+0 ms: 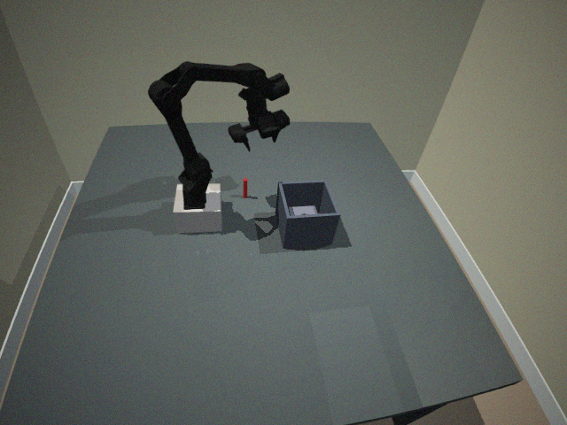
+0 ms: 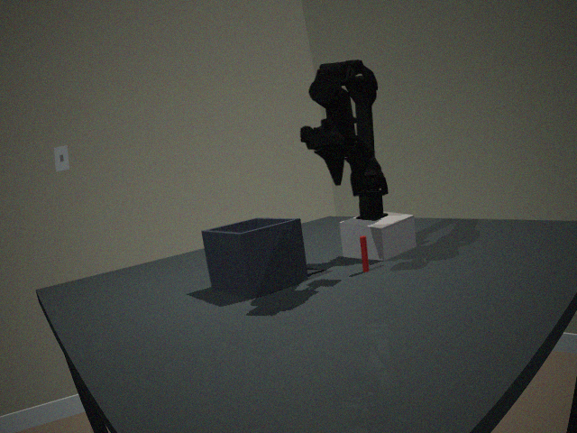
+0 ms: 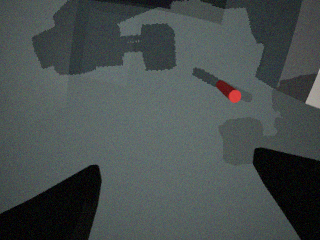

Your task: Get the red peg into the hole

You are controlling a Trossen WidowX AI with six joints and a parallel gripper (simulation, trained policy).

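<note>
Now: gripper tip 160 mm above the red peg, 60 mm past it and 20 mm to the left of it. The rest, counted from my gripper tip: plate: 200 mm to the right, 150 mm below, 110 mm ahead.
</note>
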